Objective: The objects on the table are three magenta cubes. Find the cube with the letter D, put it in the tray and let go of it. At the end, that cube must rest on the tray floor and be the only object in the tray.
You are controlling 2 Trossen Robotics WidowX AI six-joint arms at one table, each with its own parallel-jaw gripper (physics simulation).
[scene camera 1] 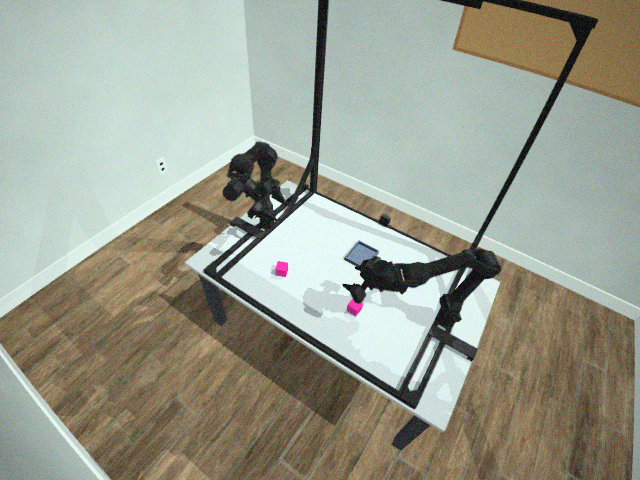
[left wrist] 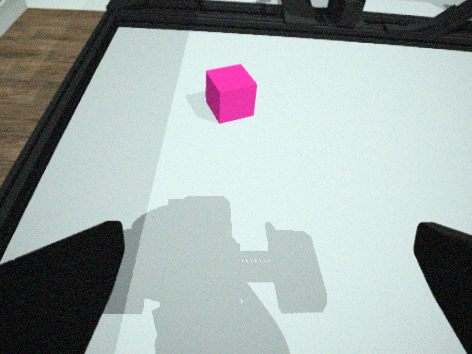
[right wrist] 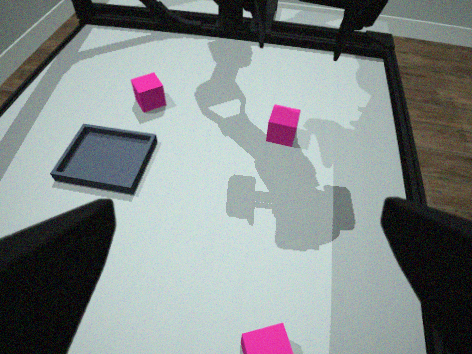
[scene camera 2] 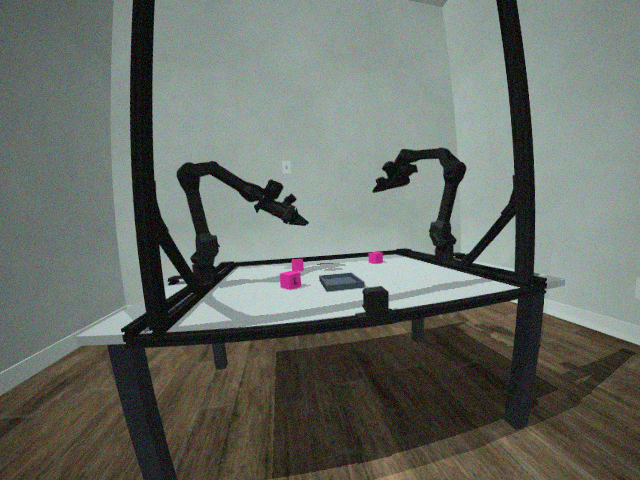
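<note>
One magenta cube stands beside the tray; its face in scene camera 2 bears a dark mark that looks like an L. A second cube and a third show no readable letter. The tray is empty. My left gripper is open and empty above the table, near the second cube in scene camera 1's picture. My right gripper is open and empty, high above the table.
A black frame with tall posts borders the white table. A small black box-shaped device sits on the frame's edge beyond the tray in scene camera 1. Arm shadows cross the table.
</note>
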